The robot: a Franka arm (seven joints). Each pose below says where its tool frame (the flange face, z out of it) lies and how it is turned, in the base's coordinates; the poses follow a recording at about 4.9 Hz.
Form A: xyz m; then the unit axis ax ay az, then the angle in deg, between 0 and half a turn.
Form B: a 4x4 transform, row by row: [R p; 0 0 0 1], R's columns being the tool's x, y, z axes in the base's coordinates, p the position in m. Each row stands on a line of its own. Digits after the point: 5 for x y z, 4 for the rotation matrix.
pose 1, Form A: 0.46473 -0.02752 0.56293 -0.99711 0.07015 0.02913 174.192
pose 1, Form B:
0.9885 -0.1425 -0.0508 0.46473
-0.1366 -0.9850 0.1050 -0.02752
-0.0650 -0.0968 -0.9932 0.56293
0 0 0 1

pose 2, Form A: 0.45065 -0.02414 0.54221 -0.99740 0.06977 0.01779 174.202
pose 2, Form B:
0.9897 -0.1406 -0.0283 0.45065
-0.1370 -0.9852 0.1032 -0.02414
-0.0424 -0.0983 -0.9943 0.54221
0 0 0 1

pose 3, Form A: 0.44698 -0.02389 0.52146 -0.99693 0.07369 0.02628 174.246
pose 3, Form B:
0.9878 -0.1492 -0.0449 0.44698
-0.1439 -0.9841 0.1038 -0.02389
-0.0597 -0.0961 -0.9936 0.52146
0 0 0 1

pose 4, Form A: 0.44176 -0.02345 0.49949 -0.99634 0.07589 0.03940 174.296
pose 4, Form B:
0.9854 -0.1548 -0.0708 0.44176
-0.1469 -0.9836 0.1050 -0.02345
-0.0859 -0.0931 -0.9920 0.49949
0 0 0 1

